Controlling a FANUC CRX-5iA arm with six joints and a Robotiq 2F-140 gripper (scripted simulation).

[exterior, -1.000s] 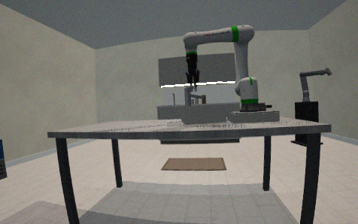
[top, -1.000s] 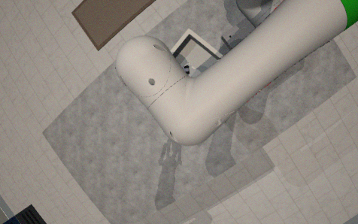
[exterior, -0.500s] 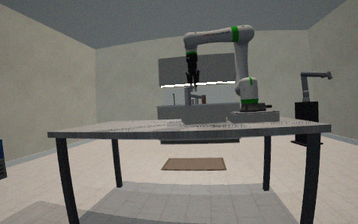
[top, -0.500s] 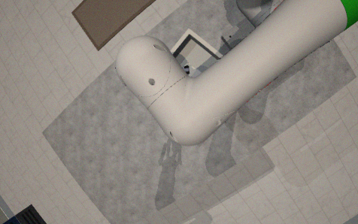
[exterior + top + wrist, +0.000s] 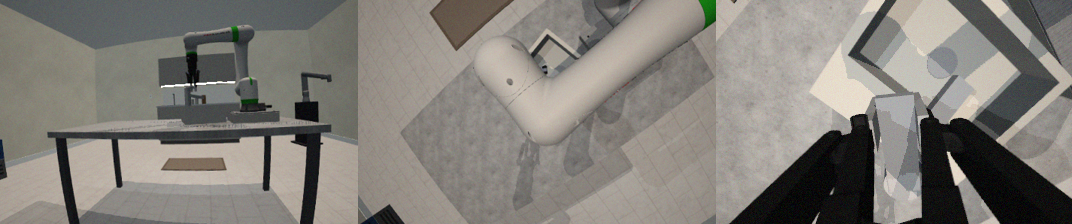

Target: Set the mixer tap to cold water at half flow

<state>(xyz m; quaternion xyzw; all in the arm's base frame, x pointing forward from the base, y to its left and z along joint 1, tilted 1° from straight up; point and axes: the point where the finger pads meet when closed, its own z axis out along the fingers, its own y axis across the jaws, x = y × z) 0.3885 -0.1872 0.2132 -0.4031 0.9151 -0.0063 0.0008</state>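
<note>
Now: the mixer tap 5 cm below my hand, 4 cm to the left of it and 3 cm ahead of it. Also, from my hand: grey tap lever (2 cm to the left, 2 cm ahead); then sink basin (24 cm below, 6 cm behind, 5 cm to the left).
</note>
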